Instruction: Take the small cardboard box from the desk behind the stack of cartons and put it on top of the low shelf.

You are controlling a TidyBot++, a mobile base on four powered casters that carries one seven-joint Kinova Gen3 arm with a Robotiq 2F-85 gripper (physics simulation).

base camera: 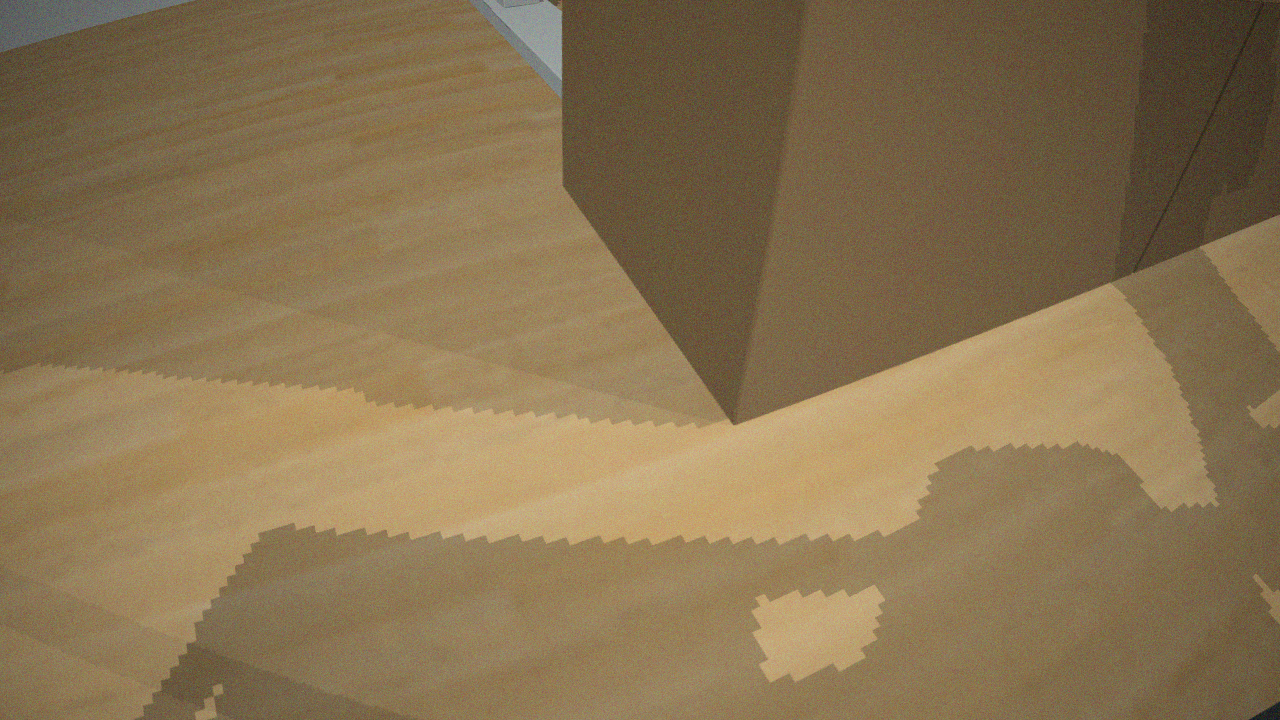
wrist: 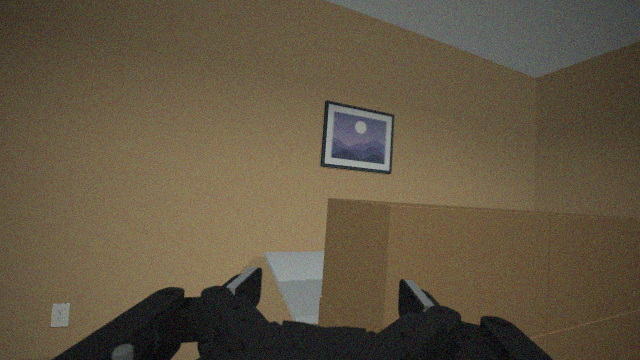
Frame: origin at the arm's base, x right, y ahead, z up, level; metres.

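Where they show: gripper, fingertip midpoint: (wrist: 328, 289).
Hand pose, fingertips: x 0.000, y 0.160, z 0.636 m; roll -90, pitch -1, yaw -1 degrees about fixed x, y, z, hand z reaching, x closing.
Observation:
After its pixels a point has its place.
The stack of cartons (base camera: 948, 161) {x 0.197, y 0.454, z -0.230 m} (wrist: 465, 255) {x 0.254, y 0.485, z 0.597 m} stands on the floor, with its near corner right of centre in the base view. In the wrist view it fills the lower right. Part of the white desk (wrist: 300, 267) {x -0.148, y 1.200, z 0.324 m} shows behind the cartons' left edge in the wrist view; the cartons hide the rest of it. My gripper (wrist: 328, 289) {x 0.000, y 0.160, z 0.636 m} is open and empty, its fingers apart in front of the desk end and the cartons' left side. The small cardboard box and the low shelf do not show in either view.
A white foot bar (base camera: 529, 40) lies on the wood floor (base camera: 358, 268) {x -0.178, y 0.562, z -0.396 m} beyond the cartons' left edge. A framed picture (wrist: 359, 140) {x 0.141, y 1.689, z 1.084 m} hangs on the tan wall (wrist: 175, 150) {x -0.905, y 1.266, z 0.874 m}, which meets another wall at the right. A wall outlet (wrist: 60, 315) {x -1.303, y 1.091, z 0.002 m} is at the lower left.

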